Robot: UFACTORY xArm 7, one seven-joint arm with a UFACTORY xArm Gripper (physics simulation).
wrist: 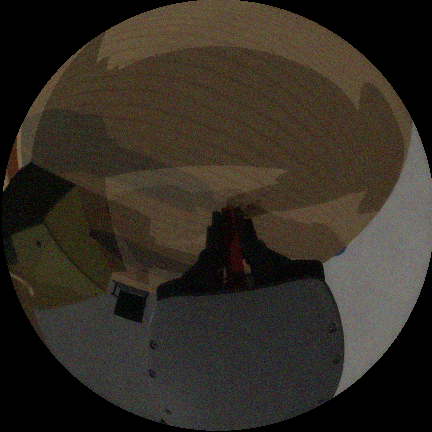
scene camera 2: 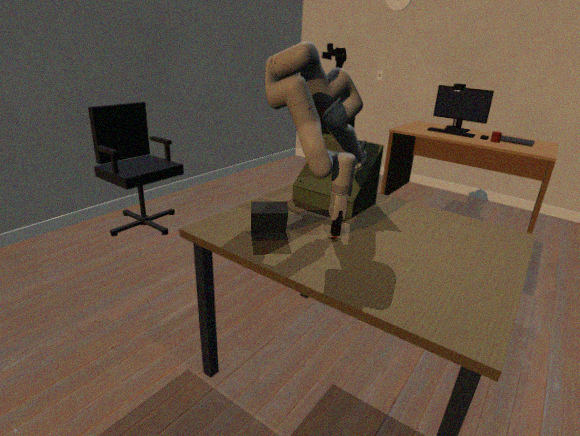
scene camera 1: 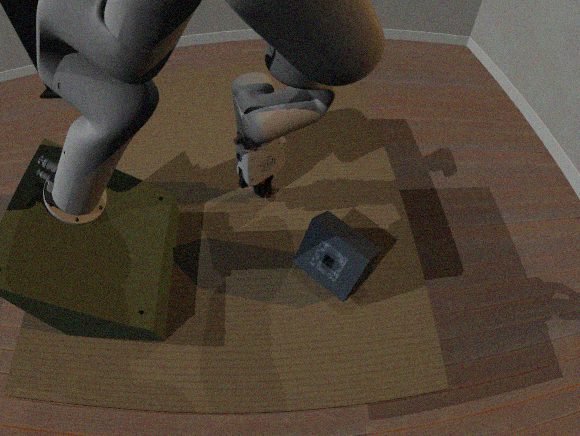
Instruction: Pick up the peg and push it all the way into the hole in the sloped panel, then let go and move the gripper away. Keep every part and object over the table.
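Places are measured from the arm's base along level axes (x ahead, y left, z up), in metres.
Pixels of known places: gripper, between the fingertips: (wrist: 228, 219) (scene camera 2: 335, 234) (scene camera 1: 263, 192); arm's base, origin of its link: (scene camera 1: 75, 195).
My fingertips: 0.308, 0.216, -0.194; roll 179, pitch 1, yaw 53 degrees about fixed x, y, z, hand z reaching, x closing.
Ahead of a thing's pixels: the offset from my fingertips to its top centre, as dx, dy, dz. "spot": to the spot under its first point. Level surfaces: height alone.
My gripper (scene camera 1: 263, 192) (scene camera 2: 336, 234) (wrist: 228, 219) points down and is shut on the red peg {+0.000, +0.001, +0.068} (scene camera 2: 334, 237) (wrist: 235, 250). The peg stands roughly upright between the dark fingers, which hide most of it in both scene views. Its lower end is at or close to the table top; I cannot tell whether it touches. The dark blue-grey block with the sloped panel {+0.187, -0.164, +0.116} (scene camera 1: 358, 256) (scene camera 2: 269, 221) stands apart from the gripper, to its lower right in scene camera 1 and to its left in scene camera 2. The square hole {spot: +0.171, -0.180, +0.055} (scene camera 1: 328, 260) in the panel shows inside a pale, mottled square border.
The olive green pedestal (scene camera 1: 75, 270) (scene camera 2: 314, 197) (wrist: 70, 272) carries the arm's base at one side of the wooden table {dz -0.012} (scene camera 1: 325, 350) (scene camera 2: 440, 280) (wrist: 220, 100). An office chair (scene camera 2: 139, 172) and a desk (scene camera 2: 470, 155) with a monitor stand away from the table. Broad arm shadows cross the table.
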